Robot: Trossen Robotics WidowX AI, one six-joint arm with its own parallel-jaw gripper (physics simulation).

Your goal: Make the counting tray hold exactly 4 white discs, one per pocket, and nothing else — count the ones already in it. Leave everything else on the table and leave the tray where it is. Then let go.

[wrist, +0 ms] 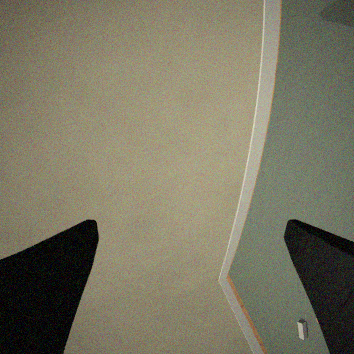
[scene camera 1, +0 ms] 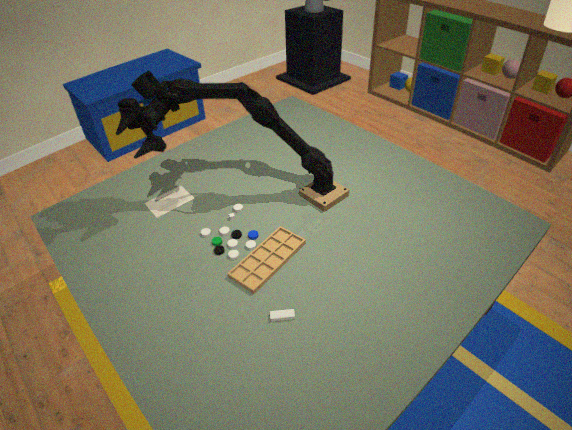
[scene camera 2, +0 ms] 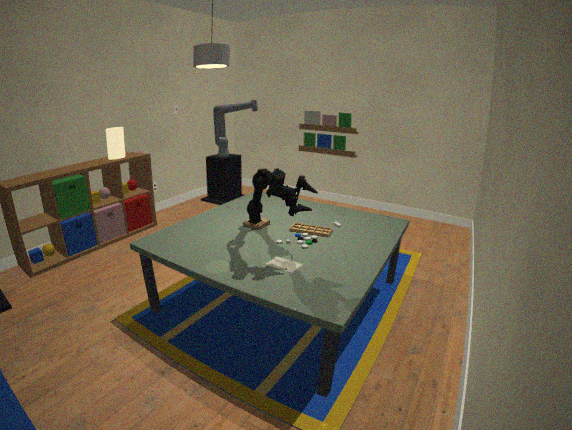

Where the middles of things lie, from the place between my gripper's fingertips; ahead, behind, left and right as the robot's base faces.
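As for the wooden counting tray (scene camera 1: 274,252), it's far below my hand, a fair way behind it and far to the left of it.
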